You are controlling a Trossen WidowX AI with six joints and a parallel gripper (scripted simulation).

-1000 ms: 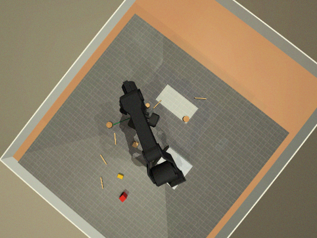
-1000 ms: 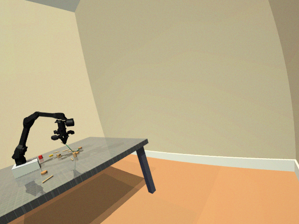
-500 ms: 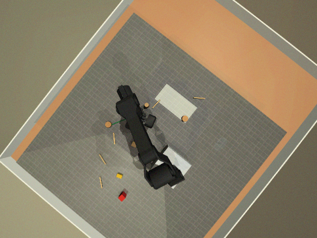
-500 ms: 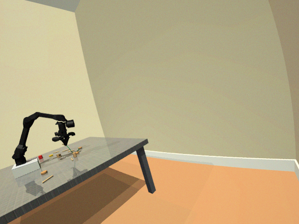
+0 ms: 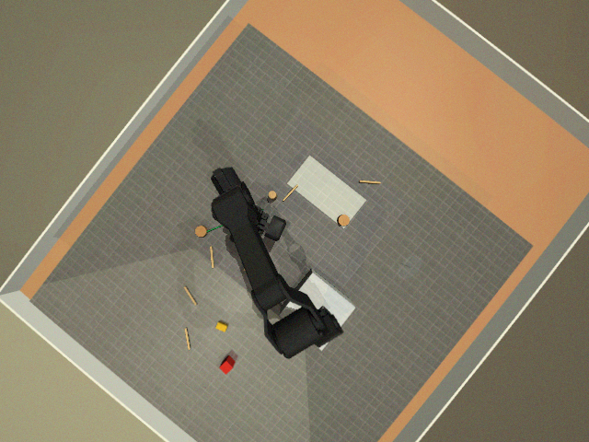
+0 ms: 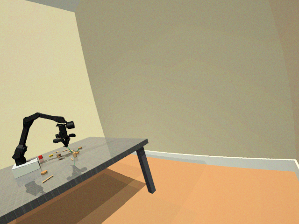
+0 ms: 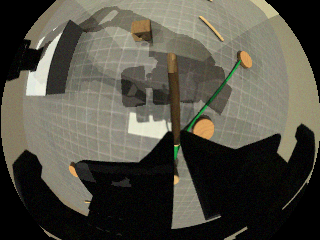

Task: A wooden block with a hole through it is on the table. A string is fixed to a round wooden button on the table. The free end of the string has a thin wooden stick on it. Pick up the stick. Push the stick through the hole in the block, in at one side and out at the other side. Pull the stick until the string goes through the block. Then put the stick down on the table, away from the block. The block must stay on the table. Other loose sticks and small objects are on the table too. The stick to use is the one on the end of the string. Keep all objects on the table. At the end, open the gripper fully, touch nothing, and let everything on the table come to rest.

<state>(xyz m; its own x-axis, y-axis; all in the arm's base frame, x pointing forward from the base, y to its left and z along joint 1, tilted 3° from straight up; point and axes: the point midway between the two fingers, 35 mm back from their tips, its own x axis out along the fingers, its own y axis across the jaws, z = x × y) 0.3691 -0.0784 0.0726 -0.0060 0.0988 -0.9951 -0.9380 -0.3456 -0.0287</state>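
The wooden block is 14 cm to the left of my gripper tip, 9 cm behind it and 7 cm below it. Also, from my gripper tip: yellow cube 36 cm to the left, 16 cm behind, 8 cm below; round button 17 cm to the left, 13 cm ahead, 8 cm below; thin wooden stick 1 cm to the left.
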